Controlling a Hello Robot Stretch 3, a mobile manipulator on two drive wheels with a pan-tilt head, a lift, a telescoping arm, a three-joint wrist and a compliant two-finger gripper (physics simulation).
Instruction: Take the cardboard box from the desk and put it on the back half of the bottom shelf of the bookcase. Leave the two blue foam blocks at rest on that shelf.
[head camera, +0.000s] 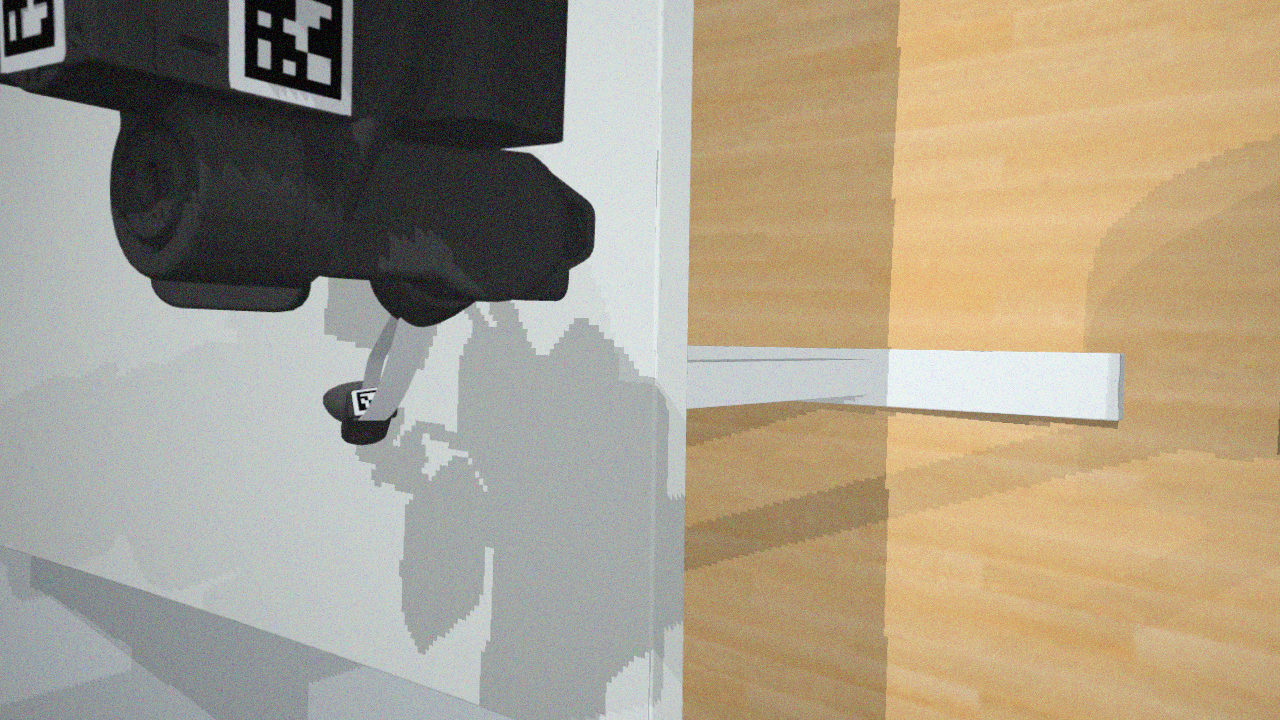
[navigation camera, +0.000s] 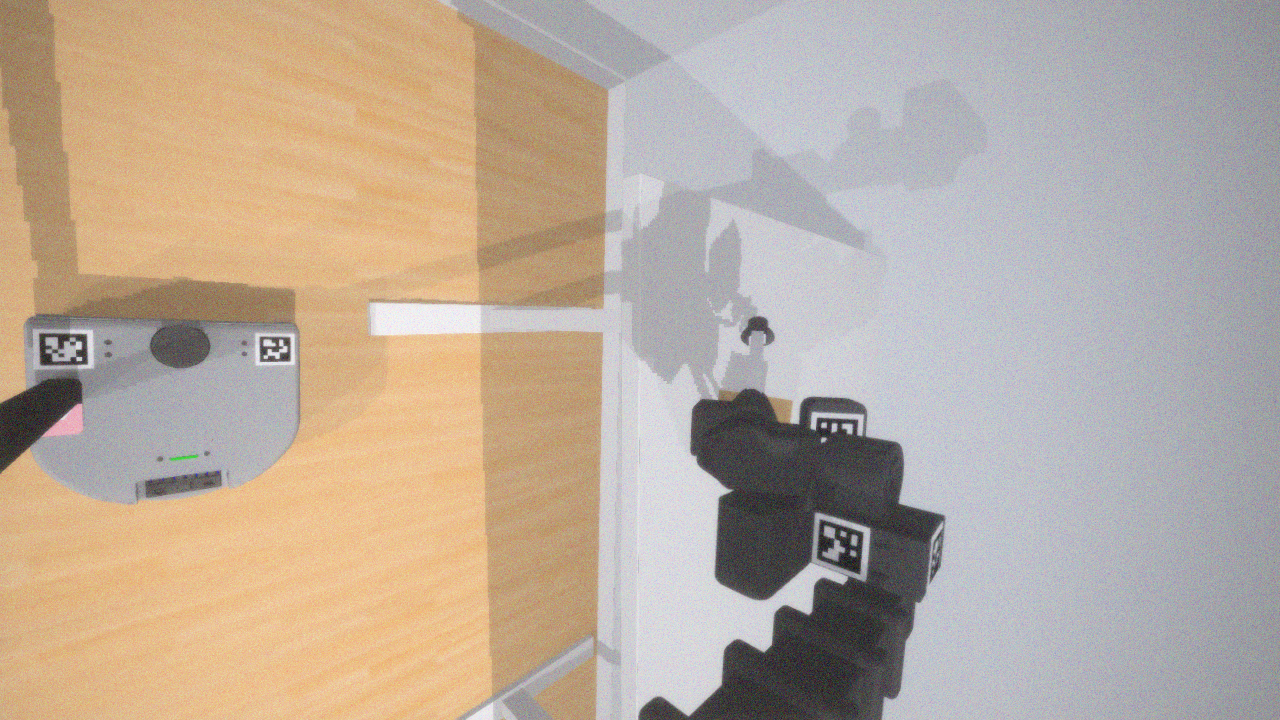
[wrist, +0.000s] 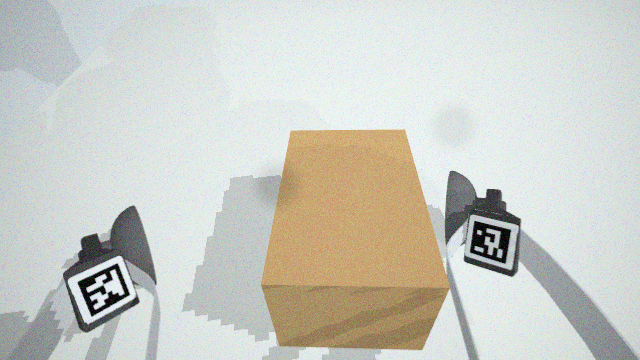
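Where they show: robot's base, origin of its link: (navigation camera: 180, 344).
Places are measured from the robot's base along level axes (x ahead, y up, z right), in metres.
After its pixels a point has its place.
The cardboard box (wrist: 350, 210) stands on the white desk (wrist: 350, 65) (head camera: 223, 483) @[x 0.132, y 0.951, z 0.660 m] (navigation camera: 666, 519) @[x -0.136, y 0.950, z 0.353 m] in the wrist view. A small part of the box (navigation camera: 784, 410) @[x -0.029, y 1.000, z 0.506 m] shows behind the wrist in the navigation view; it is hidden in the head view. My gripper (wrist: 300, 215) @[x -0.019, y 0.961, z 0.502 m] is open, with its fingers on either side of the box in the wrist view. The right finger appears close to the box's right side, and a wider gap shows on the left. I cannot tell whether the right finger touches it. The bookcase and blue foam blocks do not show in these views.
The desk's front edge (head camera: 673, 268) @[x -0.018, y 0.939, z 0.305 m] runs beside the wood floor (head camera: 1029, 223) @[x -0.133, y 0.001, z 0.453 m] (navigation camera: 358, 179) @[x 0.395, y 0.000, z 0.309 m]. A white desk foot (head camera: 1002, 385) (navigation camera: 425, 318) reaches out over the floor. My base (navigation camera: 179, 402) @[x -0.093, y 0.160, z -0.004 m] stands on the floor left of the desk, and a pale wall (navigation camera: 1118, 358) @[x 0.048, y 1.325, z 1.120 m] rises behind it.
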